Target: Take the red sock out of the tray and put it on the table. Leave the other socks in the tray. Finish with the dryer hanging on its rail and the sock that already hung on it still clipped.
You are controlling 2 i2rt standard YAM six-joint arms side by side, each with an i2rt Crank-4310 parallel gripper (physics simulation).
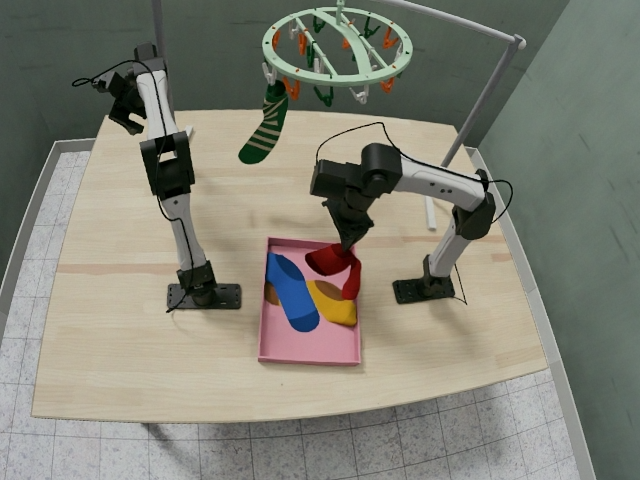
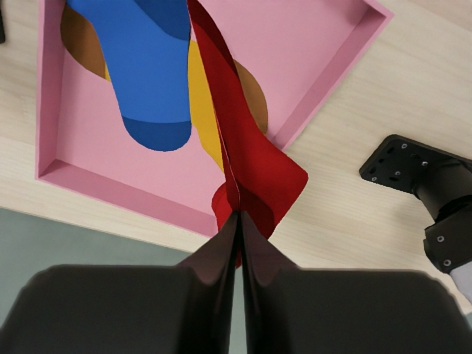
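Observation:
My right gripper (image 1: 345, 248) (image 2: 239, 215) is shut on the red sock (image 1: 326, 259) (image 2: 255, 150) and holds it up above the far right part of the pink tray (image 1: 310, 361) (image 2: 125, 199); the sock hangs folded from the fingertips. A blue sock (image 1: 293, 295) (image 2: 155, 75) and a yellow sock with brown parts (image 1: 330, 305) (image 2: 202, 110) lie in the tray. My left gripper (image 1: 135, 122) is open, far from the tray at the back left. The round green dryer (image 1: 336, 79) hangs from its rail (image 1: 454, 19), with a green striped sock (image 1: 266, 129) clipped to it.
The wooden table (image 1: 144, 361) surrounds the tray. The left arm's base (image 1: 227, 296) is left of the tray, the right arm's base (image 1: 408, 290) (image 2: 390, 165) right of it. The rail's post (image 1: 478, 105) rises at the back right, and a white foot (image 1: 430, 214) lies on the table.

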